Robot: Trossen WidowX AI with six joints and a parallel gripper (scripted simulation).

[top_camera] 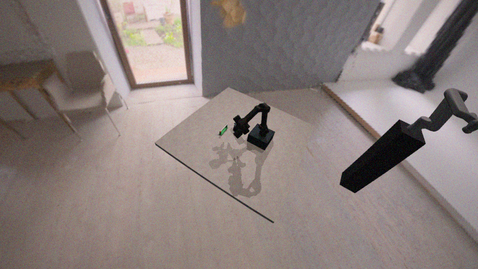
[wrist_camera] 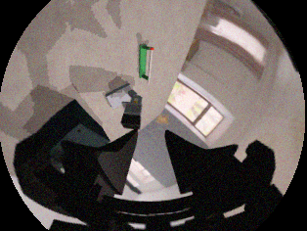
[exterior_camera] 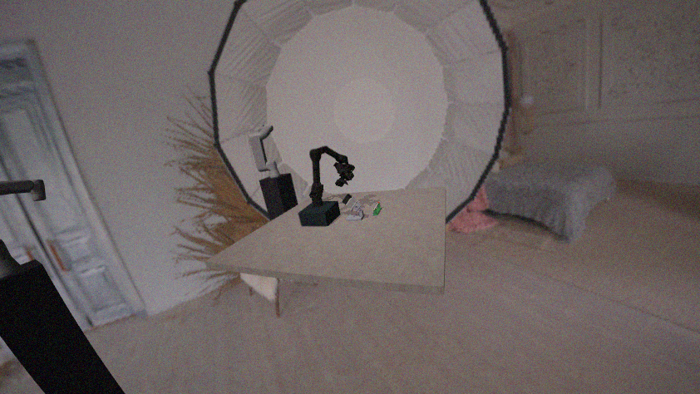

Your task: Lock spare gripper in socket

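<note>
The green strip lies 170 mm ahead of my gripper tip, 10 mm to the left of it and 200 mm below it. From my gripper tip the other things lie so: spare gripper: 50 mm ahead, 110 mm to the right, 110 mm below; then grey mount: 70 mm ahead, 110 mm to the right, 170 mm below.
</note>
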